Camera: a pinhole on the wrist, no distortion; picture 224 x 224 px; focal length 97.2 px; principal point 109.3 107.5 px. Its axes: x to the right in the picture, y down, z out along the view. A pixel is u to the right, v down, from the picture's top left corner.
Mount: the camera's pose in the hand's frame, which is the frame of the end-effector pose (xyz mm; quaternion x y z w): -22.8 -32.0 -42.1 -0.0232 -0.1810 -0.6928 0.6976
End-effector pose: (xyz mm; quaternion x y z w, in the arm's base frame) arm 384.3 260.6 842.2 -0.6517 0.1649 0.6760 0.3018
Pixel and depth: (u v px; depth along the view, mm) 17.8 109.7 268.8
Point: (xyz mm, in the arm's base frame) 95.5 113.3 874.9
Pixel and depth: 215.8 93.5 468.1
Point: 211.8 845.8 1160.7
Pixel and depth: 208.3 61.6 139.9
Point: 372.8 408.1 995.0
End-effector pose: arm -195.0 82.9 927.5 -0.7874 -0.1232 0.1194 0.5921
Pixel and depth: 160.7 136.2 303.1
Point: -308.3 382.9 937.7
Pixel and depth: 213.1 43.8 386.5
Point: -683.4 392.2 1155.4
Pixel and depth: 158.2 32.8 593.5
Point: -940.2 373.7 980.0
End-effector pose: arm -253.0 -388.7 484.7 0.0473 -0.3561 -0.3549 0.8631
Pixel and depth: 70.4 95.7 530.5
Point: -411.1 40.8 757.7
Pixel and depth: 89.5 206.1 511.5
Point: -270.2 -367.8 1164.4
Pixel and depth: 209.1 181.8 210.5
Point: -475.4 -527.7 660.8
